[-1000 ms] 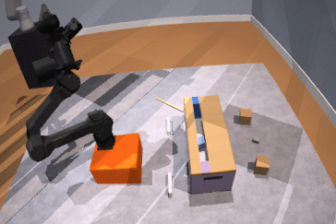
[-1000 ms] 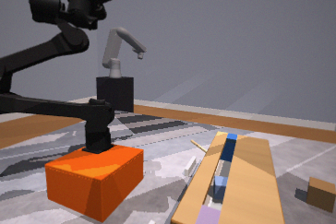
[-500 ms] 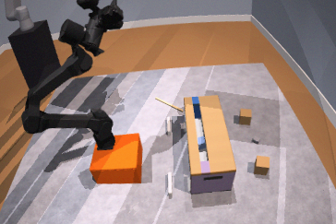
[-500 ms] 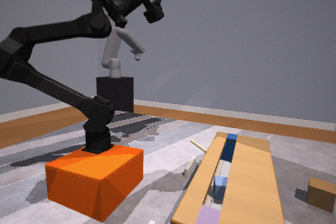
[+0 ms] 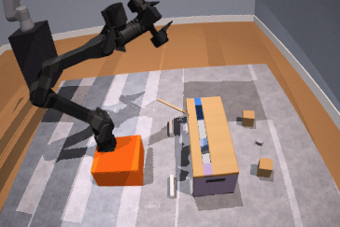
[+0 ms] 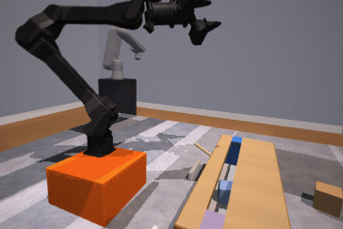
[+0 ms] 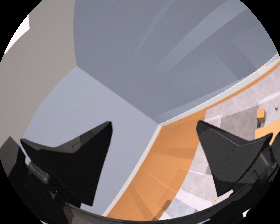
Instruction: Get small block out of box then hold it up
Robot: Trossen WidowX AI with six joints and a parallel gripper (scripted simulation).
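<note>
The box lies 430 mm below my gripper tip, 220 mm to the right of it and 80 mm ahead of it. Also, from my gripper tip: pale blue block: 410 mm below, 250 mm to the right, 100 mm ahead; thin wooden stick: 490 mm below, 90 mm to the left, 20 mm behind; grey piece: 490 mm below, 340 mm ahead, 190 mm to the right.
</note>
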